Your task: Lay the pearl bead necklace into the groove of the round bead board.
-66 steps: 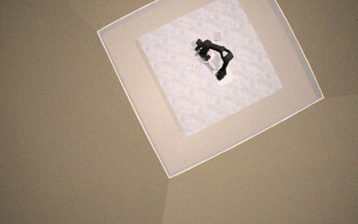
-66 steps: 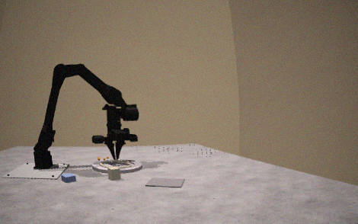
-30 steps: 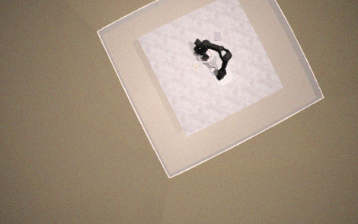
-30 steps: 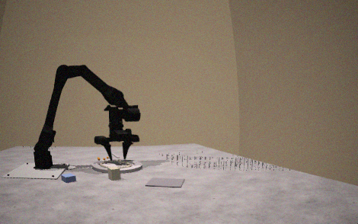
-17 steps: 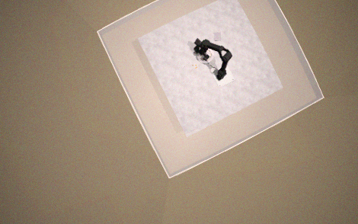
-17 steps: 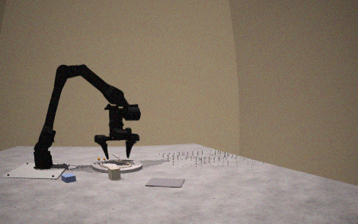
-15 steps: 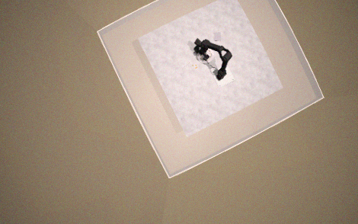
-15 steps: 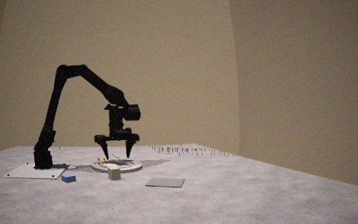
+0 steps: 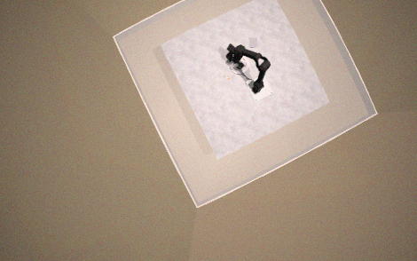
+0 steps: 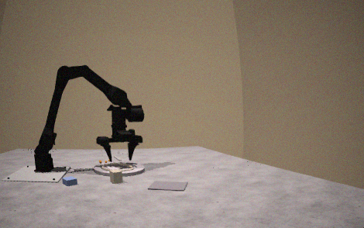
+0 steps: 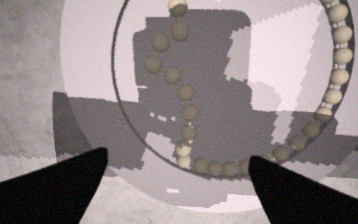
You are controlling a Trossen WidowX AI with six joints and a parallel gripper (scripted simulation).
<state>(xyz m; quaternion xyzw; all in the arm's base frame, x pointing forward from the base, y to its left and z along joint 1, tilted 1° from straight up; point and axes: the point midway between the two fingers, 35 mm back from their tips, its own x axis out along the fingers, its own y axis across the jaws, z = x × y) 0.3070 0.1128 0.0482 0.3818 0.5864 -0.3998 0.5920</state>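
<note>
Right now my gripper tip is 60 mm to the left of the round bead board, 20 mm above it and 10 mm past it. The rest, counted from my gripper tip: flat grey plate 290 mm to the right, 140 mm ahead, 20 mm below; then cream cube 230 mm to the right, 10 mm below, 10 mm behind; then blue block 260 mm to the right, 160 mm behind, 20 mm below.
</note>
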